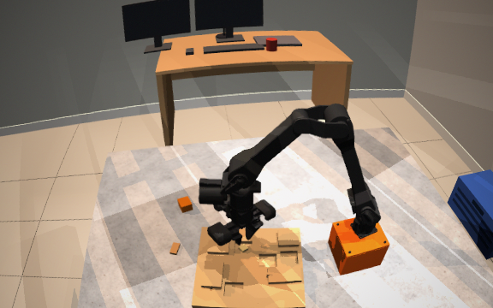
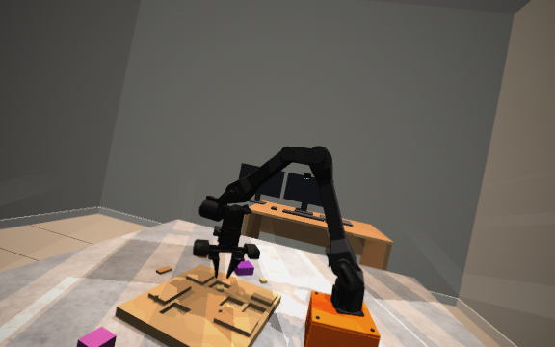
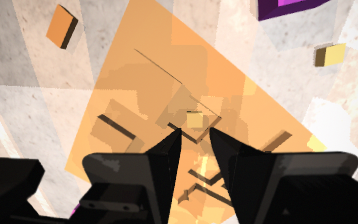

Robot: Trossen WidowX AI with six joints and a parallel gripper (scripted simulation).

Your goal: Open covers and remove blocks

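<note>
My gripper tip is now 10 mm past the tan puzzle board, 60 mm to the right of it and 30 mm above it. The rest, counted from my gripper tip: flat brown piece: 190 mm ahead, 60 mm to the right, 40 mm below.
</note>
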